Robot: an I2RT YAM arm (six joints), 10 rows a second.
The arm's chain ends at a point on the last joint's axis. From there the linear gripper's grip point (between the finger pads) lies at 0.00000 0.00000 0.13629 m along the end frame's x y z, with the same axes.
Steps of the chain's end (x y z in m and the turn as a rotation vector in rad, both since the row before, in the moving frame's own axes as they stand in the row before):
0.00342 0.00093 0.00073 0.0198 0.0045 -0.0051
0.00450 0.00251 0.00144 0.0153 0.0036 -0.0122
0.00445 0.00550 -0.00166 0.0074 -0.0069 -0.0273
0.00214 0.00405 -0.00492 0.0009 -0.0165 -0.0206
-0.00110 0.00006 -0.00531 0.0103 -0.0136 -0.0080
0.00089 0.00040 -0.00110 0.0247 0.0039 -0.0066
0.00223 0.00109 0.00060 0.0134 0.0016 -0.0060
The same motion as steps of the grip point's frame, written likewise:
0.00403 -0.00177 0.00070 0.0198 0.0045 -0.0051
0.00498 0.00042 0.00142 0.0153 0.0036 -0.0122
0.00350 0.00450 -0.00167 0.0074 -0.0069 -0.0273
-0.00011 0.00395 -0.00494 0.0009 -0.0165 -0.0206
-0.00296 -0.00134 -0.00533 0.0103 -0.0136 -0.0080
0.00141 -0.00297 -0.00114 0.0247 0.0039 -0.0066
0.00244 -0.00074 0.00059 0.0134 0.0016 -0.0060

